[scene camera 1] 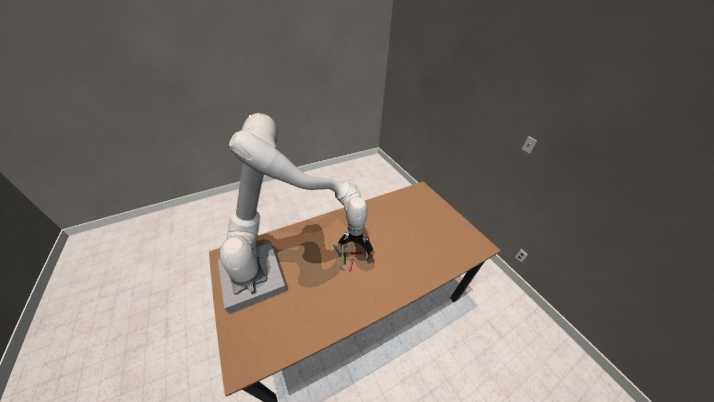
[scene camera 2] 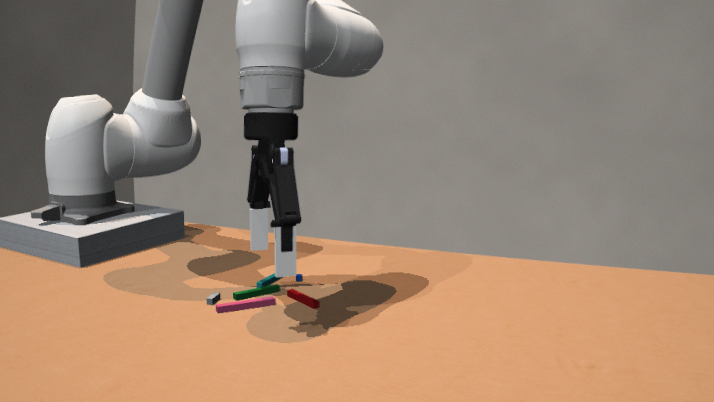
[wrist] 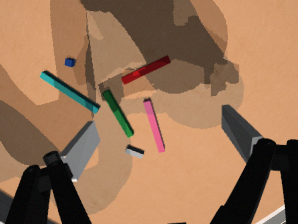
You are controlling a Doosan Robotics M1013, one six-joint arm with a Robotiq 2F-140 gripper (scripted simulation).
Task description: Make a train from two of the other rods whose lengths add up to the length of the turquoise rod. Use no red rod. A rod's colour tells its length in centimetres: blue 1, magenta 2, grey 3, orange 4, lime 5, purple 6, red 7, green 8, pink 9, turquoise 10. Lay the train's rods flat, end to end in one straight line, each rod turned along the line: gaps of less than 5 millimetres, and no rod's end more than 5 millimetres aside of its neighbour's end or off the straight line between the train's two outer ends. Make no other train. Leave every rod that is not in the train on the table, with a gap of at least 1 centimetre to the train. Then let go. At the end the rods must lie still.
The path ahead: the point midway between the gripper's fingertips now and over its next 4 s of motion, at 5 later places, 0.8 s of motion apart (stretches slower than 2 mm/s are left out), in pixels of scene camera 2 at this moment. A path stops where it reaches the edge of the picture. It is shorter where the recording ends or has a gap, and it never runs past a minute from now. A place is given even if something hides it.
My gripper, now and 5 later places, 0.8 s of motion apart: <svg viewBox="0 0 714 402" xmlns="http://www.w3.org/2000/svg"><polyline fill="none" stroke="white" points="271,261 280,252 289,242 296,233 299,235 299,245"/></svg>
